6 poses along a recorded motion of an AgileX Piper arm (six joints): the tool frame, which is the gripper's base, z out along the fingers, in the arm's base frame.
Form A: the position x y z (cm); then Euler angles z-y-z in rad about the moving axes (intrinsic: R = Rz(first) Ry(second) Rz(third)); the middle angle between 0 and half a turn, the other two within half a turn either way.
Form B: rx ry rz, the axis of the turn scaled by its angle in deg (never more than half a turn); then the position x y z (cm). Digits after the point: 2 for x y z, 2 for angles.
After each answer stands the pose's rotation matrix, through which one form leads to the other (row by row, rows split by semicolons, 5 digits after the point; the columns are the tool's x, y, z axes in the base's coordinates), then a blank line. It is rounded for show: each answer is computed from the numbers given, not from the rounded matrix.
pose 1, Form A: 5.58 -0.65 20.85 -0.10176 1.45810 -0.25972
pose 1, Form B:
-6.62 83.67 -16.89 5.58 -0.65 20.85
0.08204 0.12691 0.98852; -0.26652 0.95853 -0.10094; -0.96033 -0.25518 0.11246

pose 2, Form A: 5.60 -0.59 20.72 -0.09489 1.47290 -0.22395
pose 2, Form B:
-5.46 84.52 -14.83 5.60 -0.59 20.72
0.07383 0.11399 0.99073; -0.23011 0.96858 -0.09429; -0.97036 -0.22102 0.09774

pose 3, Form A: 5.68 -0.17 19.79 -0.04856 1.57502 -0.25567
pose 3, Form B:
-9.36 90.04 -13.66 5.68 -0.17 19.79
-0.01636 0.04590 0.99881; -0.25240 0.96641 -0.04854; -0.96749 -0.25289 -0.00422

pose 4, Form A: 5.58 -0.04 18.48 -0.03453 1.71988 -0.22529
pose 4, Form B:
-9.41 98.31 -11.02 5.58 -0.04 18.48
-0.15240 0.00049 0.98832; -0.21826 0.97529 -0.03414; -0.96392 -0.22091 -0.14853

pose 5, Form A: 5.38 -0.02 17.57 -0.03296 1.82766 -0.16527
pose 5, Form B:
-6.93 104.62 -8.00 5.38 -0.02 17.57
-0.25587 -0.00927 0.96667; -0.15617 0.98722 -0.03187; -0.95401 -0.15912 -0.25405

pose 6, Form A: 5.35 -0.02 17.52 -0.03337 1.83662 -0.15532
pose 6, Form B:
-6.42 105.15 -7.58 5.35 -0.02 17.52
-0.26456 -0.00765 0.96434; -0.14595 0.98877 -0.03219; -0.95326 -0.14926 -0.26270

